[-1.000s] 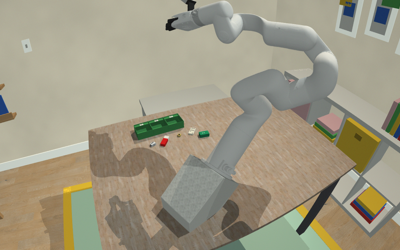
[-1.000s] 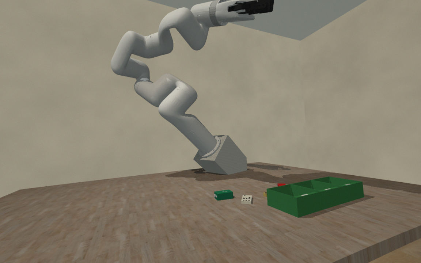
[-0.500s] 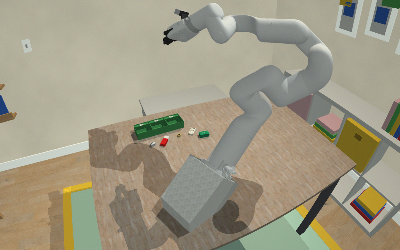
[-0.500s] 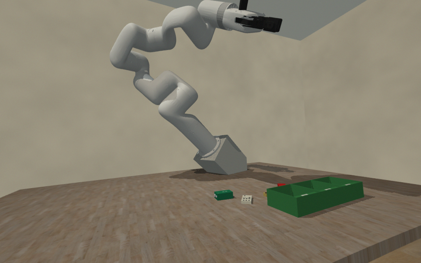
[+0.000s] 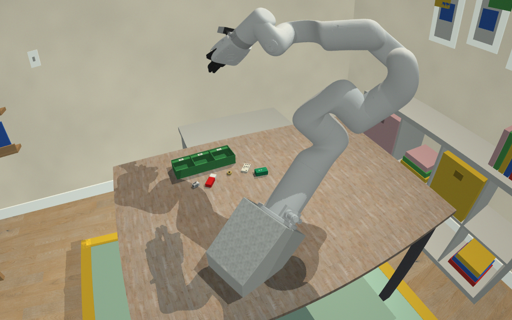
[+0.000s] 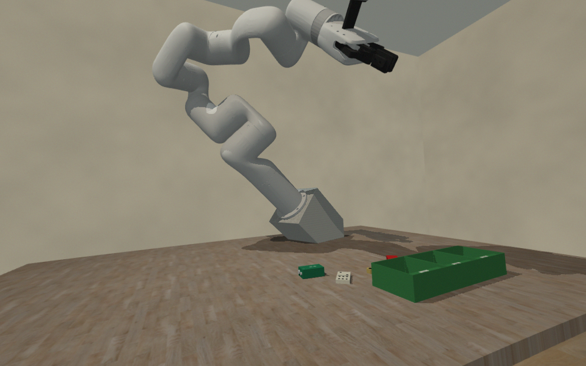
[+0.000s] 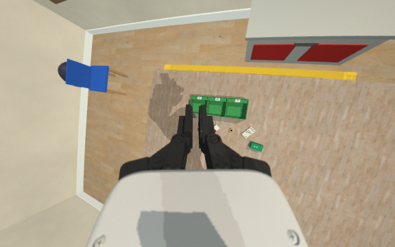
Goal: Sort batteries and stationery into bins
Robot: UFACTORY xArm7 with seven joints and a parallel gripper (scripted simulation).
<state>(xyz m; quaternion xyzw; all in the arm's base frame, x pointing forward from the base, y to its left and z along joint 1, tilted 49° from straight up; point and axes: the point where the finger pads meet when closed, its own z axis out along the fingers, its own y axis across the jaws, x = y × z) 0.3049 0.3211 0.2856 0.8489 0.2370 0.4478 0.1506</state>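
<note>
Now: hand 50 mm short of the green bin tray, 50 mm to the right of it and 410 mm above it. Also, from my hand: white domino 40 mm behind, 100 mm to the right, 420 mm below; red-and-white eraser 60 mm behind, 50 mm to the left, 420 mm below; yellow nut 40 mm behind, 30 mm to the right, 420 mm below.
</note>
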